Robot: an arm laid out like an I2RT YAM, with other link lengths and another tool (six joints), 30 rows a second.
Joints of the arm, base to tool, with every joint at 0 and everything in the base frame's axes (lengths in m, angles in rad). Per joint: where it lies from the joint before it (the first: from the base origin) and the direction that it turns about. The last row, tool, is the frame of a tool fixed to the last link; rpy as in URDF.
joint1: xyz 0 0 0.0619 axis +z
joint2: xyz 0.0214 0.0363 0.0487 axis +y
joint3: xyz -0.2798 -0.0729 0 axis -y
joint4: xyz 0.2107 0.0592 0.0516 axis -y
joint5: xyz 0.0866 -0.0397 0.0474 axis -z
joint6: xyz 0.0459 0 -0.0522 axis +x
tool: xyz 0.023 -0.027 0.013 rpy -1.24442 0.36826 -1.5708
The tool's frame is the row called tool.
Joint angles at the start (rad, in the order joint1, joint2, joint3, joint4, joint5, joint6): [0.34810 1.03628 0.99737 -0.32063 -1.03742 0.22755]
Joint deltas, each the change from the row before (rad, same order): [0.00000 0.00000 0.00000 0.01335 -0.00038 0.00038]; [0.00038 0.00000 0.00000 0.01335 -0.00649 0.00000]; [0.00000 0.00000 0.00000 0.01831 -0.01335 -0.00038]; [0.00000 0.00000 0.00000 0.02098 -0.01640 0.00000]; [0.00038 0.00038 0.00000 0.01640 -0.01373 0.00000]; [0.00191 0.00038 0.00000 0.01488 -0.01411 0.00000]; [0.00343 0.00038 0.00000 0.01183 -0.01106 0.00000]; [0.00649 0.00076 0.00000 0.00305 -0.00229 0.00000]
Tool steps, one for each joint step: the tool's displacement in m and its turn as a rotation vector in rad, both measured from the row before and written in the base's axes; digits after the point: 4 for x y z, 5 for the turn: [0.0006 0.0002 0.0018 0.00474 -0.01214 0.00029]; [0.0002 0.0006 0.0020 0.00659 -0.01181 0.00650]; [0.0000 0.0008 0.0028 0.01019 -0.01613 0.01272]; [-0.0002 0.0010 0.0032 0.01178 -0.01804 0.01565]; [-0.0002 0.0009 0.0024 0.00911 -0.01373 0.01355]; [-0.0005 0.0012 0.0022 0.00851 -0.01233 0.01551]; [-0.0006 0.0013 0.0017 0.00659 -0.00977 0.01413]; [-0.0006 0.0015 0.0003 0.00133 -0.00195 0.00871]
